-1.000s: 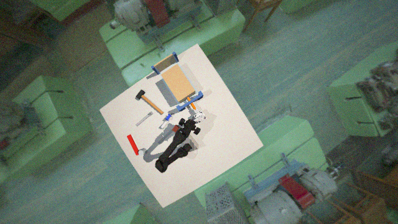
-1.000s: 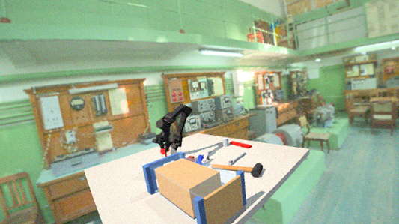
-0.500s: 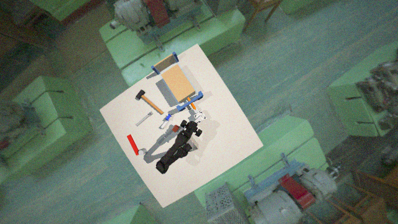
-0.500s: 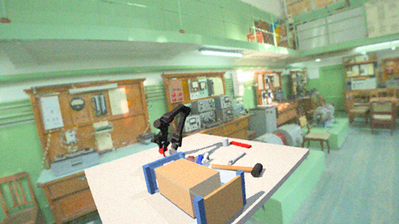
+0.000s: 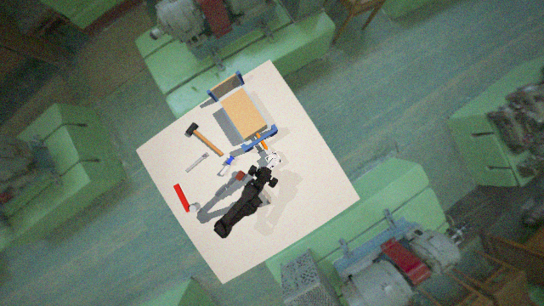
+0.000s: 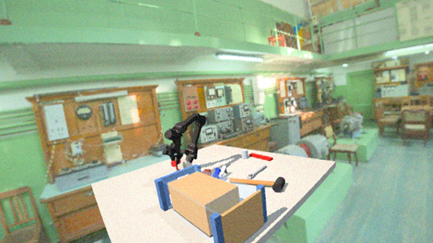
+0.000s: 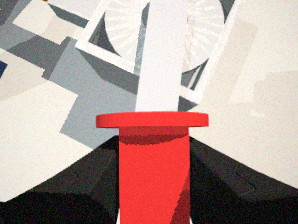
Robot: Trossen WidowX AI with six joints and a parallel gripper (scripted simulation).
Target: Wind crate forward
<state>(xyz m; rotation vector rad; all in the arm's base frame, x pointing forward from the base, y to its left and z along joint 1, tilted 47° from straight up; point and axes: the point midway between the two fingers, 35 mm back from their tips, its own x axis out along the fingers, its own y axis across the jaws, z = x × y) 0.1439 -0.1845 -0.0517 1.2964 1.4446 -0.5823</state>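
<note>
Now: the winch 10 mm ahead of my gripper tip, 90 mm to the right of it and 100 mm below it. The rest, counted from my gripper tip: blue steel frame 180 mm ahead, 90 mm to the right, 30 mm below; then blue knob 200 mm ahead, 180 mm to the left, 90 mm below; then red knob 10 mm behind, 20 mm to the left.
</note>
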